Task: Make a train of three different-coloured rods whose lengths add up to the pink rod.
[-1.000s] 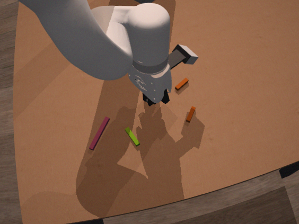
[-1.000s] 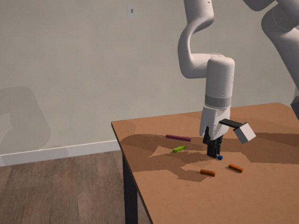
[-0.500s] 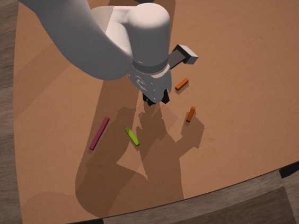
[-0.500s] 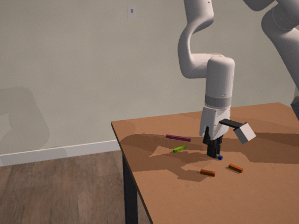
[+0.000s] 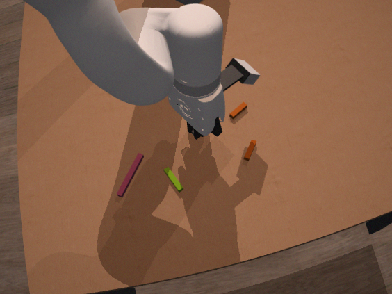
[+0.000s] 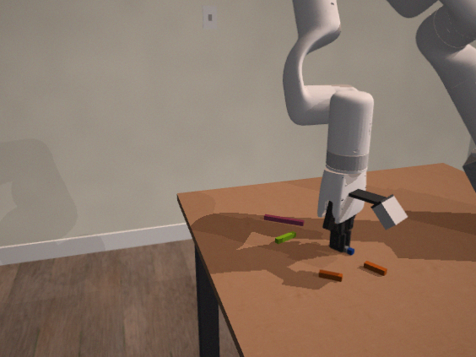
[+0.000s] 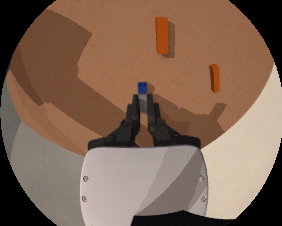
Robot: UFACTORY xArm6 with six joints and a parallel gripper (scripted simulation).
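Right now my hand is 2 cm above the grey rod. The rest, counted from my hand: lime rod 8 cm to the right, 8 cm ahead, 2 cm below; pink rod 15 cm to the right, 4 cm ahead, 2 cm below; blue rod 2 cm to the left, 2 cm below, 1 cm behind.
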